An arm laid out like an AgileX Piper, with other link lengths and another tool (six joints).
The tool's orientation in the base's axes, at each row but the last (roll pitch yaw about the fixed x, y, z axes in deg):
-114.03, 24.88, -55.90
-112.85, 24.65, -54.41
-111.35, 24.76, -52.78
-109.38, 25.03, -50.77
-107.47, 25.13, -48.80
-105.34, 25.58, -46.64
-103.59, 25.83, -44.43
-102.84, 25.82, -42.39
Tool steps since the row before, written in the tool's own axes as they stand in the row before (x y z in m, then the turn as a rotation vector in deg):
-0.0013, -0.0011, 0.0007, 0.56, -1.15, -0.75
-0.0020, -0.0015, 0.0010, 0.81, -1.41, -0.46
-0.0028, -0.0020, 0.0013, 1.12, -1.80, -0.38
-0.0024, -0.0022, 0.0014, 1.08, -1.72, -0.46
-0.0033, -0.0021, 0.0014, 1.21, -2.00, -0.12
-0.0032, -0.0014, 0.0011, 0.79, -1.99, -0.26
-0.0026, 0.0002, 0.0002, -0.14, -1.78, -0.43
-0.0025, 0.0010, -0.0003, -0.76, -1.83, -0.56
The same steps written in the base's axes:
0.0004, 0.0013, 0.0012, 0.43, -1.01, 0.99
0.0004, 0.0020, 0.0017, 0.89, -1.03, 1.01
0.0004, 0.0027, 0.0024, 1.31, -1.23, 1.18
0.0006, 0.0025, 0.0025, 1.20, -1.25, 1.15
0.0000, 0.0030, 0.0028, 1.63, -1.13, 1.25
-0.0006, 0.0027, 0.0023, 1.28, -0.95, 1.45
-0.0016, 0.0018, 0.0009, 0.48, -0.47, 1.71
-0.0023, 0.0014, 0.0003, 0.01, -0.20, 2.05

